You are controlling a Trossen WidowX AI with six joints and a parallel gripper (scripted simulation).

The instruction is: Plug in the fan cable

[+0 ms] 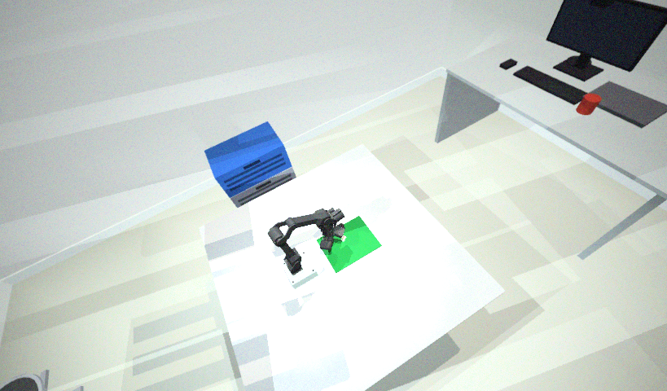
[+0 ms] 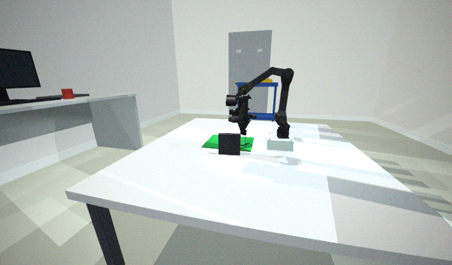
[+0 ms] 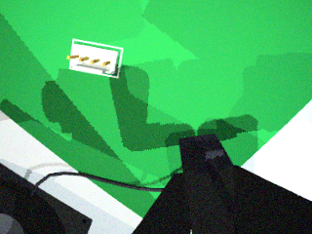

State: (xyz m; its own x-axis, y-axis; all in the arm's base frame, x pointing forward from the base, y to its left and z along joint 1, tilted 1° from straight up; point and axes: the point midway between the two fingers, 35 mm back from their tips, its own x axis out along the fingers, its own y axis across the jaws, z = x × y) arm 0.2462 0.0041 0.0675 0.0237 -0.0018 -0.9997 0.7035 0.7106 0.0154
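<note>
Now: the four-pin fan header 80 mm ahead of my gripper tip and 90 mm below it. The rest, counted from my gripper tip: green board (90 mm ahead, 30 mm to the right, 100 mm below); then black fan (60 mm ahead, 140 mm to the left, 30 mm below); then dark grey plug (10 mm behind, 10 mm to the left).
</note>
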